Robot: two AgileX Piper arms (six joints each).
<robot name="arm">
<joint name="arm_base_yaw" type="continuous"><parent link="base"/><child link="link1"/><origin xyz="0 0 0.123" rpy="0 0 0"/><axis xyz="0 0 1"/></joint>
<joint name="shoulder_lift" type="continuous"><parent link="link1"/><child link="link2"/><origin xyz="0 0 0" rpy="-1.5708 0 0"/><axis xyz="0 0 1"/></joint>
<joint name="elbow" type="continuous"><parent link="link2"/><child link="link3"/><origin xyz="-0.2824 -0.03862 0" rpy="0 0 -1.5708"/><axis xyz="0 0 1"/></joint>
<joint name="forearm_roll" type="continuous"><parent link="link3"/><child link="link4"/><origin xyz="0.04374 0.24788 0" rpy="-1.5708 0 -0.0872"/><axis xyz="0 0 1"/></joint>
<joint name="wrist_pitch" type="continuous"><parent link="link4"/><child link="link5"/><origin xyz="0 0 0" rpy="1.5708 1.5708 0"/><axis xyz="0 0 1"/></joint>
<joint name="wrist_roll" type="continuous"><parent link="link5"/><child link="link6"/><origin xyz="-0.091 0 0" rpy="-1.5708 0 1.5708"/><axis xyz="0 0 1"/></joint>
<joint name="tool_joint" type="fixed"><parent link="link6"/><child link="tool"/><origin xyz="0 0 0" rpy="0 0 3.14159"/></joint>
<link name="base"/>
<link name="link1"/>
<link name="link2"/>
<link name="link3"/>
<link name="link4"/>
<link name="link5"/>
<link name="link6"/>
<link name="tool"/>
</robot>
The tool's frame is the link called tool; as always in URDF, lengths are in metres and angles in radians. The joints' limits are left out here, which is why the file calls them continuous.
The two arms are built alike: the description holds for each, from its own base.
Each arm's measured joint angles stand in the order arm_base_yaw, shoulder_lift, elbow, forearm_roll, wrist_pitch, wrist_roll.
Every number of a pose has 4 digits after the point. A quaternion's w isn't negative.
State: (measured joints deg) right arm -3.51 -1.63 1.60 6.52 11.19 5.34; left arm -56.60 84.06 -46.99 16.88 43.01 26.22
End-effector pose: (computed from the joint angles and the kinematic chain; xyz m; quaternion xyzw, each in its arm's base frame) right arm 0.0550 -0.0014 0.1878 0.0914 0.7380 0.0561 0.6662; left arm 0.1572 -0.2056 0.2077 0.7188 0.6738 0.0756 0.1536
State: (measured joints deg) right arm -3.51 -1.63 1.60 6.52 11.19 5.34; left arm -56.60 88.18 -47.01 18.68 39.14 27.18
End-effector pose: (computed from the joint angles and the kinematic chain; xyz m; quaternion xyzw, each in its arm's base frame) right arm 0.0550 -0.0014 0.1878 0.0914 0.7380 0.0561 0.6662; left arm 0.1639 -0.2152 0.1906 0.7366 0.6539 0.0818 0.1519
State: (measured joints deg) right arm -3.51 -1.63 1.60 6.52 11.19 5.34; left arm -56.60 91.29 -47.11 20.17 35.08 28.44
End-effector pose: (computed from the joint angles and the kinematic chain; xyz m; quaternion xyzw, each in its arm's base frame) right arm 0.0550 -0.0014 0.1878 0.0914 0.7380 0.0561 0.6662; left arm 0.1691 -0.2238 0.1780 0.7536 0.6322 0.0829 0.1598
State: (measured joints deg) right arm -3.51 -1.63 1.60 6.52 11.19 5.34; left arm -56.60 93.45 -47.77 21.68 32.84 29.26
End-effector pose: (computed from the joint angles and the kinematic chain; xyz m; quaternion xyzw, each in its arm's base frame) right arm 0.0550 -0.0014 0.1878 0.0914 0.7380 0.0561 0.6662; left arm 0.1738 -0.2305 0.1712 0.7658 0.6151 0.0868 0.1659
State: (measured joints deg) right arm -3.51 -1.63 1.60 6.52 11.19 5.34; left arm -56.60 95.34 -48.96 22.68 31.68 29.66
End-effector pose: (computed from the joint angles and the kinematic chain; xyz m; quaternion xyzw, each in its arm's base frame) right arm 0.0550 -0.0014 0.1878 0.0914 0.7380 0.0561 0.6662; left arm 0.1785 -0.2373 0.1670 0.7727 0.6050 0.0897 0.1699
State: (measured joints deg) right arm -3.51 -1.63 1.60 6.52 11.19 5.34; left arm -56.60 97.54 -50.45 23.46 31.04 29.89
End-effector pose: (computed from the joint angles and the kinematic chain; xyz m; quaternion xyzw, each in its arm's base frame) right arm 0.0550 -0.0014 0.1878 0.0914 0.7380 0.0561 0.6662; left arm 0.1836 -0.2445 0.1619 0.7779 0.5980 0.0926 0.1696
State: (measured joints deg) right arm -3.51 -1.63 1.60 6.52 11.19 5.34; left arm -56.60 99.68 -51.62 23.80 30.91 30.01
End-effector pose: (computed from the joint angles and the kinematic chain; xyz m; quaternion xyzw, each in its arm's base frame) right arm 0.0550 -0.0014 0.1878 0.0914 0.7380 0.0561 0.6662; left arm 0.1873 -0.2498 0.1552 0.7813 0.5951 0.0947 0.1625
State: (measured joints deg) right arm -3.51 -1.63 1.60 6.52 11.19 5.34; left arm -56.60 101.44 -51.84 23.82 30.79 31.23
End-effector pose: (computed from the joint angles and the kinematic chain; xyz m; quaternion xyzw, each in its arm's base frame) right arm 0.0550 -0.0014 0.1878 0.0914 0.7380 0.0561 0.6662; left arm 0.1883 -0.2514 0.1465 0.7902 0.5865 0.0969 0.1493
